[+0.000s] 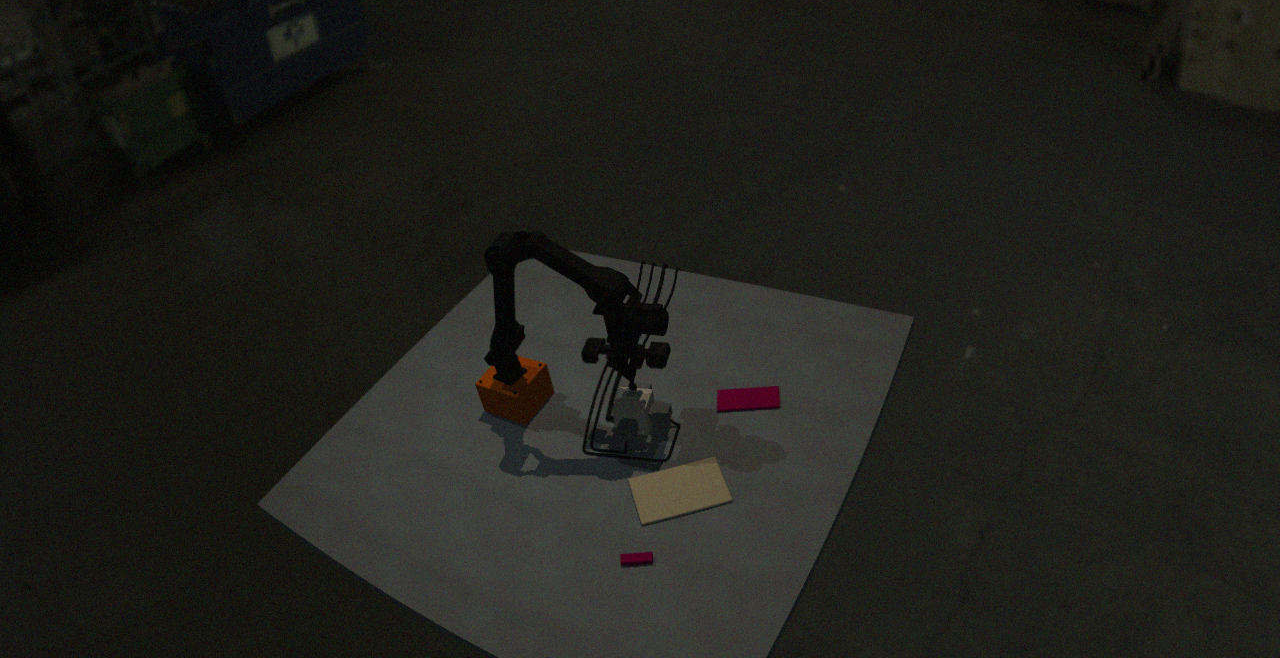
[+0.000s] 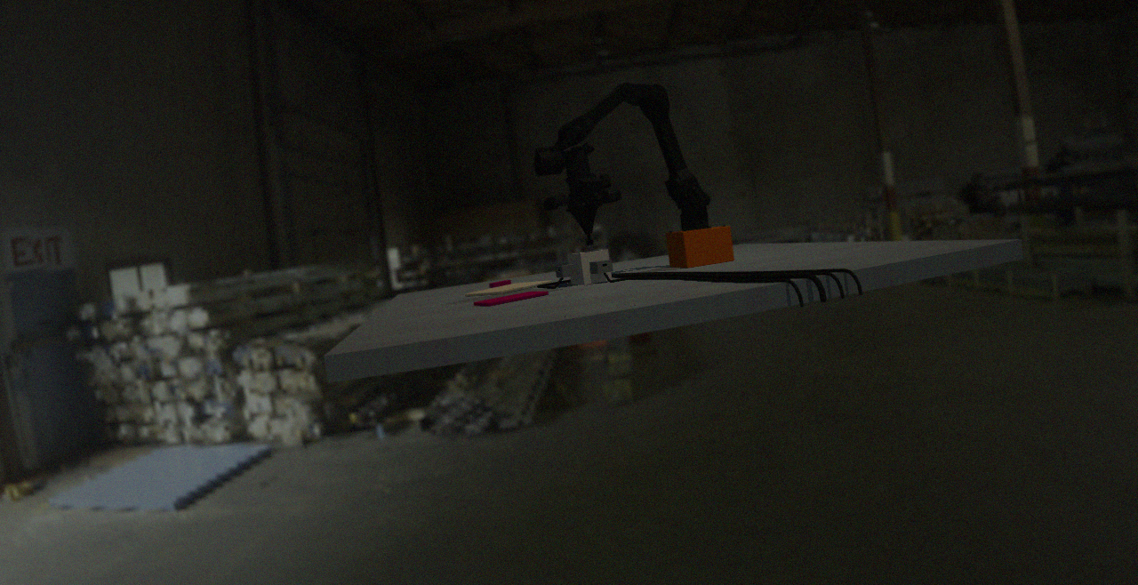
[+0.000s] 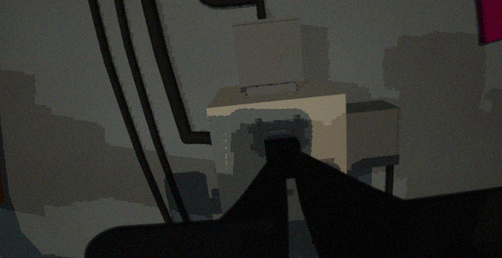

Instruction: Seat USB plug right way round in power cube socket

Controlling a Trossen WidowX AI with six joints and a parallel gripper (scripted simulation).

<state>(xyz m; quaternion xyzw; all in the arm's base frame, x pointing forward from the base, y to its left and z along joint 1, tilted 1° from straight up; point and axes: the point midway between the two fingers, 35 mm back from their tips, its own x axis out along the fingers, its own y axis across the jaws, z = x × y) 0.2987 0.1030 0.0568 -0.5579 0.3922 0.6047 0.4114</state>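
Now: gripper tip 20 mm above the dark USB plug. Also, from my gripper tip: beige card (220 mm ahead, 150 mm to the right, 110 mm below); then magenta block (200 mm ahead, 170 mm to the left, 110 mm below); then USB socket (50 mm below).
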